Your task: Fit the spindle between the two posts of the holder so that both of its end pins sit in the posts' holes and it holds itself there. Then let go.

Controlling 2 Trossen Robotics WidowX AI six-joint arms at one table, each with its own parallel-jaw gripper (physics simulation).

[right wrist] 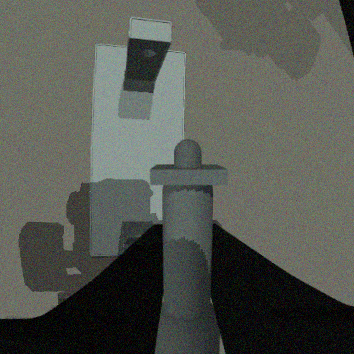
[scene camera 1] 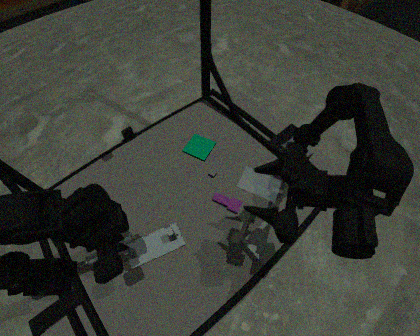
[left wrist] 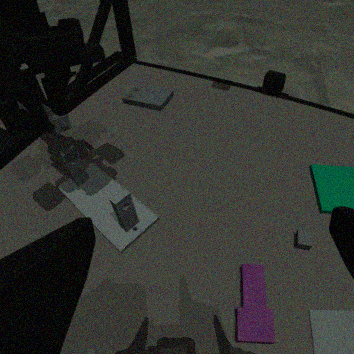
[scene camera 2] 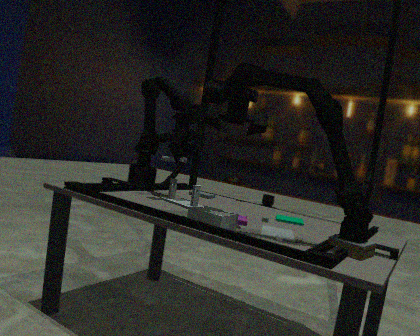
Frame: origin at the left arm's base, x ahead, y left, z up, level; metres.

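Where they show: left gripper, fingertip midpoint: (scene camera 1: 249, 188) (left wrist: 213, 224) (scene camera 2: 233, 132); right gripper, fingertip midpoint: (right wrist: 183, 234) (scene camera 1: 126, 245) (left wrist: 56, 129) (scene camera 2: 179, 164); left arm's base at its link origin: (scene camera 2: 352, 239); right arm's base at its link origin: (scene camera 1: 40, 276) (scene camera 2: 143, 166).
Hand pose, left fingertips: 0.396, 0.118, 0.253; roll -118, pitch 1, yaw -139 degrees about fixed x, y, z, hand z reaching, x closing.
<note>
Each offset is from my left fingertips to the centre of the thing, as dx, dy, dz.
The pale holder base @(+0.257, -0.066, -0.288) (scene camera 1: 160, 246) (left wrist: 100, 215) (right wrist: 135, 145) lies flat on the table. One upright post @(+0.187, -0.062, -0.245) (left wrist: 125, 212) (right wrist: 147, 55) shows its hole; both posts stand up in scene camera 2, one post @(+0.326, -0.070, -0.245) (scene camera 2: 173, 189) left of the other post (scene camera 2: 196, 195). My right gripper (right wrist: 183, 234) is shut on the grey spindle @(+0.310, -0.063, -0.126) (right wrist: 187, 210). In the right wrist view the spindle's collar and rounded end pin point up the picture, right of the base and apart from the visible post. Its other end is hidden. My left gripper (scene camera 1: 250, 188) (left wrist: 213, 224) is open and empty above the table, away from the holder.
A magenta block @(-0.026, -0.080, -0.285) (scene camera 1: 228, 202) (left wrist: 255, 305) lies below the left gripper. A green plate @(-0.058, -0.343, -0.287) (scene camera 1: 199, 147) (left wrist: 332, 187), a small grey block @(-0.039, -0.204, -0.285) (scene camera 1: 212, 175) (left wrist: 303, 239) and a pale slab @(-0.174, -0.081, -0.290) (scene camera 1: 255, 182) (left wrist: 332, 332) lie nearby. A grey box @(-0.054, +0.097, -0.267) (scene camera 2: 212, 217) stands near the table edge.
</note>
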